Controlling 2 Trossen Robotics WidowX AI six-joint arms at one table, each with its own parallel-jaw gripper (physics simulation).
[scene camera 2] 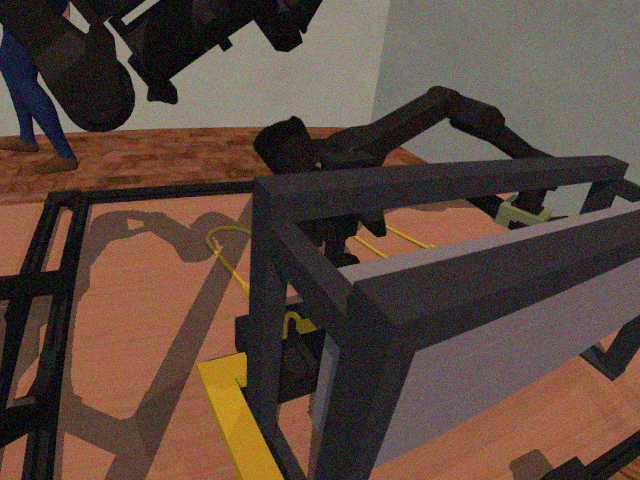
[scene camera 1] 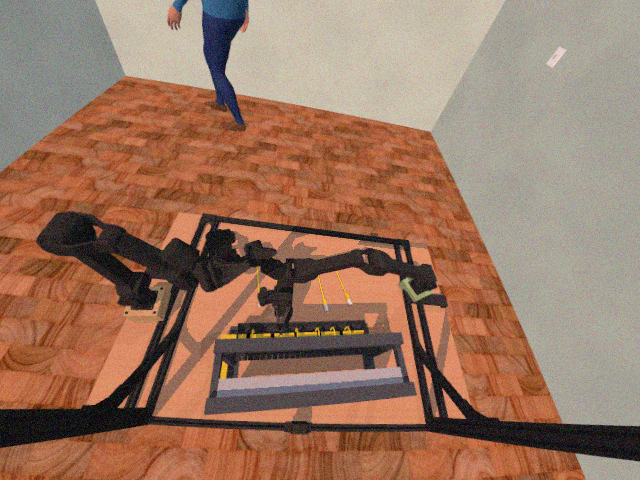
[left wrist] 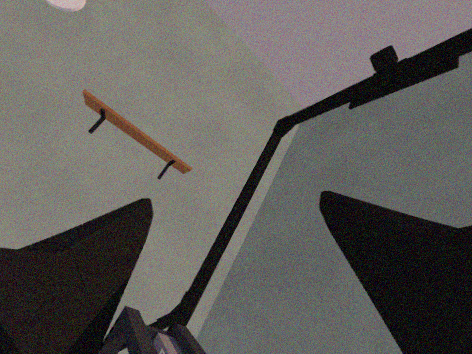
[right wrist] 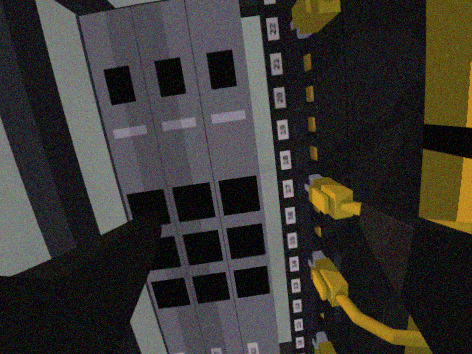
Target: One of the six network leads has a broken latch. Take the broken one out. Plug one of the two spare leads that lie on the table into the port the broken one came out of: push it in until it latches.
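Where they show: left gripper, between the fingertips: [scene camera 1: 264, 257] [left wrist: 237, 203]; right gripper, between the fingertips: [scene camera 1: 280, 332] [right wrist: 259, 216]; left arm's base, origin of its link: [scene camera 1: 144, 300]; right arm's base, origin of its link: [scene camera 2: 527, 206] [scene camera 1: 417, 286].
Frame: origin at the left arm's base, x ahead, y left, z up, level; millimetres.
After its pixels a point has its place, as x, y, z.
Note:
The black patch panel [right wrist: 370, 100] [scene camera 1: 356, 325] holds yellow leads. In the right wrist view one plug [right wrist: 332, 197] {436, -135, 10} sits near label 17, another plug [right wrist: 330, 280] {486, -138, 11} near label 14, and a third plug [right wrist: 316, 14] {356, -135, 13} at the top near label 22. Latch states are too small to tell. My right gripper [right wrist: 259, 216] {436, -125, 47} [scene camera 1: 282, 321] {436, -125, 47} is open at the panel, its fingers either side of the row near label 17, holding nothing. Two spare leads [scene camera 1: 322, 291] {608, 57, -72} [scene camera 1: 343, 286] {699, 78, -72} lie on the table behind the panel. Another yellow lead [scene camera 1: 258, 281] {353, 103, -74} [scene camera 2: 222, 258] {349, 126, -73} shows partly. My left gripper [left wrist: 237, 203] {391, -47, 364} is open, empty and raised.
A dark rack frame [scene camera 1: 310, 345] {506, -192, 184} [scene camera 2: 439, 180] {413, -199, 182} stands around the panel, with a pale grey unit [scene camera 1: 310, 379] {504, -265, 163} [right wrist: 185, 150] {418, -252, 96}. A yellow strip [scene camera 2: 232, 413] {261, -175, -38} runs beside it. Black rails [scene camera 1: 310, 228] {576, 369, -60} border the table. A pale green bracket [scene camera 1: 416, 291] {999, 31, -27} is at the right arm's base. A person [scene camera 1: 222, 51] stands beyond.

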